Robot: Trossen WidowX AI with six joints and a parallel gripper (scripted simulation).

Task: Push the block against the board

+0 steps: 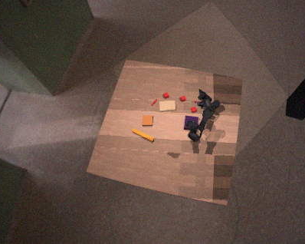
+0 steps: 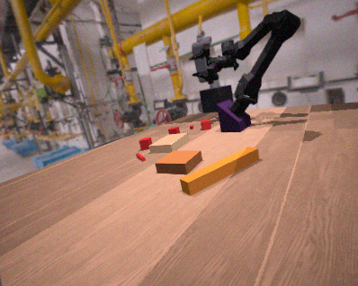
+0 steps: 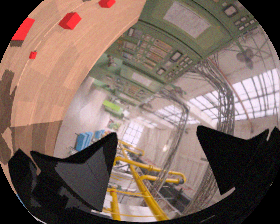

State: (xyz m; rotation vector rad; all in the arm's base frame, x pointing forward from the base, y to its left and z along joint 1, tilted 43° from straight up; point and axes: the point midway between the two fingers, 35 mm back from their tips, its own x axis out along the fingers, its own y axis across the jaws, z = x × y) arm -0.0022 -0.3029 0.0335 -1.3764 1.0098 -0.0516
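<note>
The red stick is 43 cm ahead of my gripper tip, 9 cm to the left of it and 29 cm below it. Also, from my gripper tip: flat cream block (29 cm ahead, 9 cm to the left, 29 cm below); then orange board (42 cm ahead, 44 cm to the left, 29 cm below); then square block (42 cm ahead, 30 cm to the left, 29 cm below).
</note>
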